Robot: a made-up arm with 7 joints. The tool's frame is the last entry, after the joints.
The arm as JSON. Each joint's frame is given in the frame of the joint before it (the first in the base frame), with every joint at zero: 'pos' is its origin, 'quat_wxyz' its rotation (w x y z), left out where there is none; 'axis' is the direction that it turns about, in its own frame. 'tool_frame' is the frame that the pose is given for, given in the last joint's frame.
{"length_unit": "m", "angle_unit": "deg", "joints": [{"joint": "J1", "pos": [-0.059, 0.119, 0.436], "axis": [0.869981, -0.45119, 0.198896]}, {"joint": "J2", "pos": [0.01, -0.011, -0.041], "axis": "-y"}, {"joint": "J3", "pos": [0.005, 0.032, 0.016], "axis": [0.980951, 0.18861, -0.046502]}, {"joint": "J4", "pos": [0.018, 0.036, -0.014], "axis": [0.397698, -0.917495, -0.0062]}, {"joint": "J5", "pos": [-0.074, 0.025, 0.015], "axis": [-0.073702, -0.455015, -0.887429]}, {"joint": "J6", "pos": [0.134, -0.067, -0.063], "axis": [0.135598, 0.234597, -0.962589]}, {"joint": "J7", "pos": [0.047, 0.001, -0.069], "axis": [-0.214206, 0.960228, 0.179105]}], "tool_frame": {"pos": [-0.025, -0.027, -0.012], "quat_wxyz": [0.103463, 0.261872, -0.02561, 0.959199]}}
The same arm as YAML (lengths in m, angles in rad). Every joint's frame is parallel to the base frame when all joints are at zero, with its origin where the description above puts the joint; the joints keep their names.
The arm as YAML. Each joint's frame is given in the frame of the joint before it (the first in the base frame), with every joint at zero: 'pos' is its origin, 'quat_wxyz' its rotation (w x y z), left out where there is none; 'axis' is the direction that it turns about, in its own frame. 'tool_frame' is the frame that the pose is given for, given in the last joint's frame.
length_unit: m
angle_unit: rad
joints:
  - joint: J1
    pos: [-0.059, 0.119, 0.436]
    axis: [0.869981, -0.45119, 0.198896]
  - joint: J2
    pos: [0.01, -0.011, -0.041]
    axis: [0.0, -1.0, 0.0]
  - joint: J3
    pos: [0.005, 0.032, 0.016]
    axis: [0.980954, 0.188591, -0.046498]
  - joint: J4
    pos: [0.018, 0.036, -0.014]
    axis: [0.397698, -0.917495, -0.0062]
  - joint: J5
    pos: [-0.074, 0.025, 0.015]
    axis: [-0.073702, -0.455015, -0.887429]
  - joint: J6
    pos: [0.134, -0.067, -0.063]
    axis: [0.135598, 0.234597, -0.962589]
  - joint: J7
    pos: [0.047, 0.001, -0.069]
    axis: [-0.214206, 0.960228, 0.179105]
tool_frame:
  pos: [-0.025, -0.027, -0.012]
  quat_wxyz: [0.103463, 0.261872, -0.02561, 0.959199]

